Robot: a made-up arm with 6 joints. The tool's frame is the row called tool.
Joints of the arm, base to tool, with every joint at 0 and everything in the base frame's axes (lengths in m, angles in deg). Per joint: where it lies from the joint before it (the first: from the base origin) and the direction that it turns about. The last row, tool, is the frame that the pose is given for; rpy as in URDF.
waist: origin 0 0 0.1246 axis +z
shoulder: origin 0 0 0 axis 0.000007 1 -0.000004
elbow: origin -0.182 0 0.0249 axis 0.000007 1 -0.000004
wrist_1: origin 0.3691 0 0.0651 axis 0.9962 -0.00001 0.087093
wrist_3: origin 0 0 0 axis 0.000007 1 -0.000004
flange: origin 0.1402 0 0.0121 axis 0.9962 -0.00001 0.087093
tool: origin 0 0 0 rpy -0.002 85.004 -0.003
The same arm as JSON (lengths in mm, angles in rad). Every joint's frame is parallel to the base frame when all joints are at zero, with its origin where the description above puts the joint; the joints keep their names.
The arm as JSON. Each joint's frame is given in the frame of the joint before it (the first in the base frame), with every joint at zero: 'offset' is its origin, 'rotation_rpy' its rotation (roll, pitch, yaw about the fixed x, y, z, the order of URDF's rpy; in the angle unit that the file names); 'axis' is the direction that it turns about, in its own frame. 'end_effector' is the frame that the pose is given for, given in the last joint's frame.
{
  "length_unit": "mm",
  "angle_unit": "rad",
  "chain": [
    {
      "id": "waist",
      "offset": [
        0.0,
        0.0,
        124.6
      ],
      "rotation_rpy": [
        0.0,
        0.0,
        0.0
      ],
      "axis": [
        0.0,
        0.0,
        1.0
      ]
    },
    {
      "id": "shoulder",
      "offset": [
        0.0,
        0.0,
        0.0
      ],
      "rotation_rpy": [
        0.0,
        0.0,
        0.0
      ],
      "axis": [
        0.0,
        1.0,
        0.0
      ]
    },
    {
      "id": "elbow",
      "offset": [
        -182.0,
        0.0,
        24.9
      ],
      "rotation_rpy": [
        0.0,
        0.0,
        0.0
      ],
      "axis": [
        0.0,
        1.0,
        0.0
      ]
    },
    {
      "id": "wrist_1",
      "offset": [
        369.1,
        0.0,
        65.1
      ],
      "rotation_rpy": [
        0.0,
        0.0,
        0.0
      ],
      "axis": [
        0.9962,
        0.0,
        0.0871
      ]
    },
    {
      "id": "wrist_3",
      "offset": [
        0.0,
        0.0,
        0.0
      ],
      "rotation_rpy": [
        0.0,
        0.0,
        0.0
      ],
      "axis": [
        0.0,
        1.0,
        0.0
      ]
    },
    {
      "id": "flange",
      "offset": [
        140.2,
        0.0,
        12.1
      ],
      "rotation_rpy": [
        0.0,
        0.0,
        0.0
      ],
      "axis": [
        0.9962,
        0.0,
        0.0871
      ]
    }
  ],
  "end_effector": {
    "offset": [
      0.0,
      0.0,
      0.0
    ],
    "rotation_rpy": [
      0.0,
      1.4836,
      -0.0001
    ]
  }
}

